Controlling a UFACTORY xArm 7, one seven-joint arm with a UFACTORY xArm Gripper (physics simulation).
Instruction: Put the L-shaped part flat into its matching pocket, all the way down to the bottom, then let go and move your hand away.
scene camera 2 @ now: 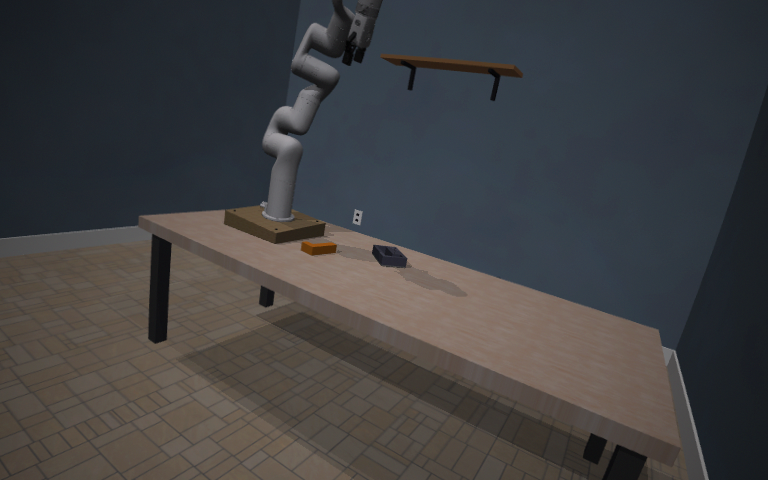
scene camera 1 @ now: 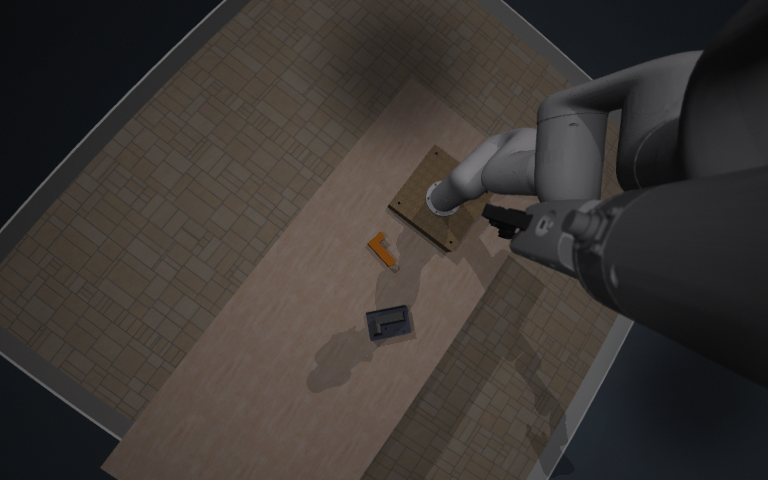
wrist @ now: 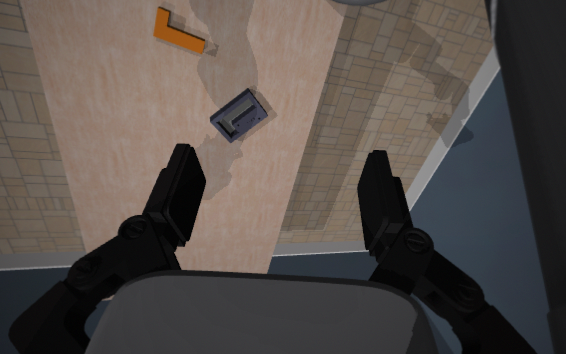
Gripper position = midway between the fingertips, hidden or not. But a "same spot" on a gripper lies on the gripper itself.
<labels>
gripper: scene camera 2; scene camera 1; wrist 280, 165
same spot on gripper: point(scene camera 1: 506, 220) = point(scene camera 2: 352, 36)
</labels>
